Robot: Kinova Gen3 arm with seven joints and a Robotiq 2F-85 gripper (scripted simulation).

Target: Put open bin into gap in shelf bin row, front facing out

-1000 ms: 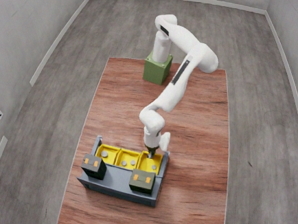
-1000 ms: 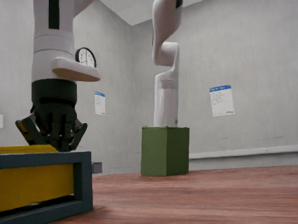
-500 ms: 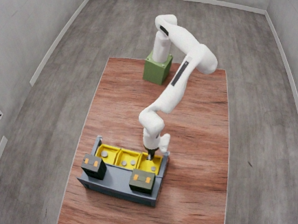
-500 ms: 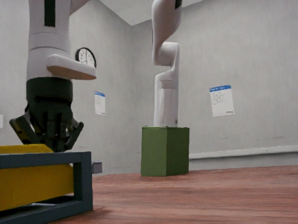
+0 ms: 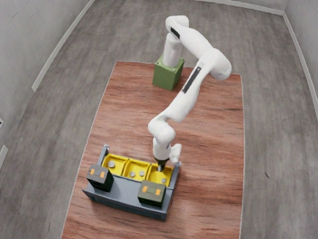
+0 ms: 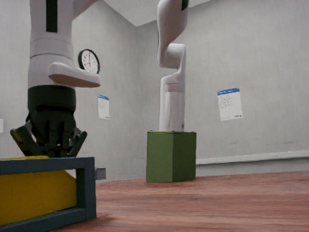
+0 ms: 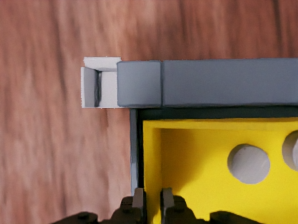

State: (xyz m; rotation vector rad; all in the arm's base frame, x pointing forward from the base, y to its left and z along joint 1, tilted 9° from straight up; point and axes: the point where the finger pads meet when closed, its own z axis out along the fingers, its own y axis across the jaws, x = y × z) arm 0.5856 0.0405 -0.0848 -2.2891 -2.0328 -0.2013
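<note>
Now: hand 10 cm short of the grey disc part, 3 cm above it and 2 cm to the right of it. The rest, counted from my hand: grey shelf 12 cm to the right, 10 cm ahead, 1 cm above.
</note>
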